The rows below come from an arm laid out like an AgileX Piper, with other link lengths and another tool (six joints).
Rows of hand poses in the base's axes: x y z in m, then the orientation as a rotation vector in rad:
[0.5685, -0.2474, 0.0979, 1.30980, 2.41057, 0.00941]
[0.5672, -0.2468, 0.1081, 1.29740, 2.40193, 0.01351]
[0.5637, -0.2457, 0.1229, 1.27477, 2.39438, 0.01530]
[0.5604, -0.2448, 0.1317, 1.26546, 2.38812, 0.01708]
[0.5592, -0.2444, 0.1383, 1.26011, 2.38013, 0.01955]
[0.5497, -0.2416, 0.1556, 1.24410, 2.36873, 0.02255]
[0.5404, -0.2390, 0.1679, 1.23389, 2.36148, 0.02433]
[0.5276, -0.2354, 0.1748, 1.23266, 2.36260, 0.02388]
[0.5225, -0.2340, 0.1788, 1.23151, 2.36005, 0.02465]
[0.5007, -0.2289, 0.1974, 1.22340, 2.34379, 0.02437]
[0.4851, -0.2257, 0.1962, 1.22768, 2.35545, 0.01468]
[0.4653, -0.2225, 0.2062, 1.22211, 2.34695, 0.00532]
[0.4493, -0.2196, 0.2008, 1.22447, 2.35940, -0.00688]
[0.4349, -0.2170, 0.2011, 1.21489, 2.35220, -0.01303]
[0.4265, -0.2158, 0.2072, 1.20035, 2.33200, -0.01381]
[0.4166, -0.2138, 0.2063, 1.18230, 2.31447, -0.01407]
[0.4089, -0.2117, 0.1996, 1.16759, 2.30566, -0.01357]
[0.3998, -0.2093, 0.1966, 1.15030, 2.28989, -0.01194]
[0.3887, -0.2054, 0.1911, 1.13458, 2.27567, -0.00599]
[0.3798, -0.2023, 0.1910, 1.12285, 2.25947, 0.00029]
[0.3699, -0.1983, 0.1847, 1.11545, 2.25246, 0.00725]
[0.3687, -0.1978, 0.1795, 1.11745, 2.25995, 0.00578]
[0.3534, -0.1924, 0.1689, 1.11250, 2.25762, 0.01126]
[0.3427, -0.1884, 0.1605, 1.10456, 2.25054, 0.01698]
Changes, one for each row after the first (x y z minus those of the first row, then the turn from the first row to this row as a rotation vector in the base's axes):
[-0.0013, 0.0006, 0.0102, -0.00473, -0.01280, 0.00530]
[-0.0048, 0.0017, 0.0250, -0.01392, -0.02760, 0.01703]
[-0.0081, 0.0026, 0.0338, -0.01817, -0.03657, 0.02097]
[-0.0093, 0.0030, 0.0404, -0.02128, -0.04575, 0.02198]
[-0.0188, 0.0058, 0.0577, -0.02882, -0.06165, 0.02861]
[-0.0281, 0.0084, 0.0700, -0.03370, -0.07171, 0.03286]
[-0.0409, 0.0120, 0.0769, -0.03400, -0.07109, 0.03395]
[-0.0460, 0.0134, 0.0809, -0.03481, -0.07382, 0.03393]
[-0.0678, 0.0185, 0.0995, -0.04352, -0.08976, 0.03354]
[-0.0834, 0.0217, 0.0983, -0.04404, -0.07553, 0.03336]
[-0.1032, 0.0249, 0.1083, -0.05489, -0.08119, 0.03266]
[-0.1192, 0.0278, 0.1029, -0.05727, -0.06610, 0.03360]
[-0.1336, 0.0304, 0.1032, -0.06697, -0.07313, 0.03635]
[-0.1420, 0.0316, 0.1093, -0.07971, -0.09425, 0.03867]
[-0.1519, 0.0336, 0.1084, -0.09233, -0.11458, 0.04425]
[-0.1596, 0.0357, 0.1017, -0.10016, -0.12693, 0.05082]
[-0.1687, 0.0381, 0.0987, -0.11067, -0.14619, 0.05691]
[-0.1798, 0.0420, 0.0932, -0.11727, -0.16517, 0.06322]
[-0.1887, 0.0451, 0.0931, -0.12302, -0.18454, 0.06633]
[-0.1986, 0.0491, 0.0868, -0.12349, -0.19520, 0.06986]
[-0.1998, 0.0496, 0.0816, -0.12106, -0.18789, 0.07088]
[-0.2151, 0.0550, 0.0710, -0.11996, -0.19338, 0.07417]
[-0.2258, 0.0590, 0.0626, -0.12141, -0.20383, 0.07787]

